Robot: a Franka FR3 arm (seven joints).
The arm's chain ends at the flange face. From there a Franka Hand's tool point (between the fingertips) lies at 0.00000 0.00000 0.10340 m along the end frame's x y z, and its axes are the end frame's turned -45 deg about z.
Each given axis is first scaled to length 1.
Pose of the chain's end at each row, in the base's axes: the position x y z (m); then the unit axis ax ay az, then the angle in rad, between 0 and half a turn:
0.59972, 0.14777, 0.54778, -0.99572, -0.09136, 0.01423, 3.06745
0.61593, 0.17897, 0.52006, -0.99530, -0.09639, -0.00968, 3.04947
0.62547, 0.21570, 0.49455, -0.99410, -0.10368, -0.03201, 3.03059
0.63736, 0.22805, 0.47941, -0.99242, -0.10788, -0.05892, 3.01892
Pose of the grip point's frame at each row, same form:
0.59609, 0.15513, 0.44471, -0.88505, -0.46550, -0.00105, 3.06220
0.61700, 0.18863, 0.41712, -0.88238, -0.46979, -0.02657, 3.06389
0.63084, 0.22777, 0.39200, -0.87806, -0.47584, -0.05079, 3.06353
0.64804, 0.24192, 0.37750, -0.87445, -0.47883, -0.07784, 3.07333

